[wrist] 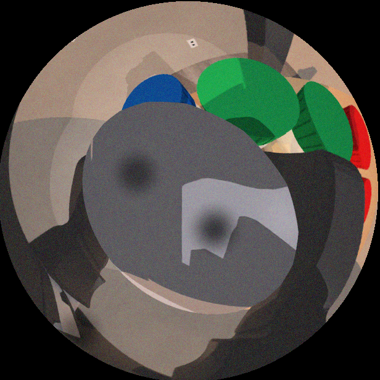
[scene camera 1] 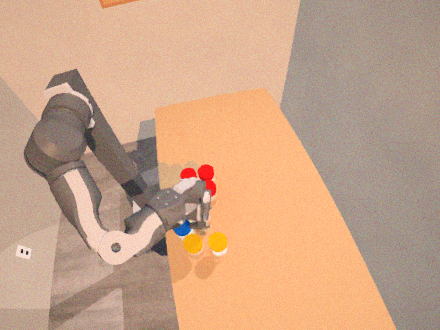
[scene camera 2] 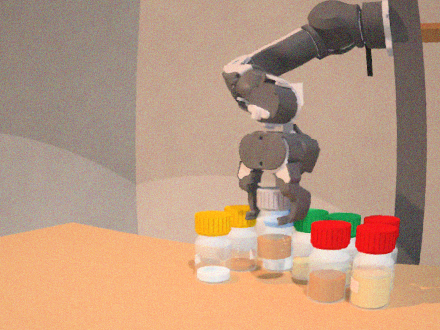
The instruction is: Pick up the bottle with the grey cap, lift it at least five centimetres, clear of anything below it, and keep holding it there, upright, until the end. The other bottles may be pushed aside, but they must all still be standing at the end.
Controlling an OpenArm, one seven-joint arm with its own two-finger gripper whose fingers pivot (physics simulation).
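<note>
The bottle with the grey cap (scene camera 2: 273,199) (wrist: 162,145) hangs upright in my gripper (scene camera 2: 270,217) (wrist: 199,199), which is shut on it around the cap and shoulder. Brown contents show in its lower part. In the scene camera 2 view its base is a little above the table, with a shadow below; the exact height is hard to tell. In the scene camera 1 view my gripper (scene camera 1: 204,210) hides this bottle. In the wrist view the grey cap fills the middle, between the two dark fingers.
Standing close around are two yellow-capped bottles (scene camera 1: 218,242) (scene camera 2: 213,223), a blue-capped one (scene camera 1: 182,228) (wrist: 160,92) behind the held bottle, two green-capped ones (scene camera 2: 345,223) (wrist: 247,97) and three red-capped ones (scene camera 1: 206,172) (scene camera 2: 330,234). The table (scene camera 1: 280,210) (scene camera 2: 100,285) extends beyond them.
</note>
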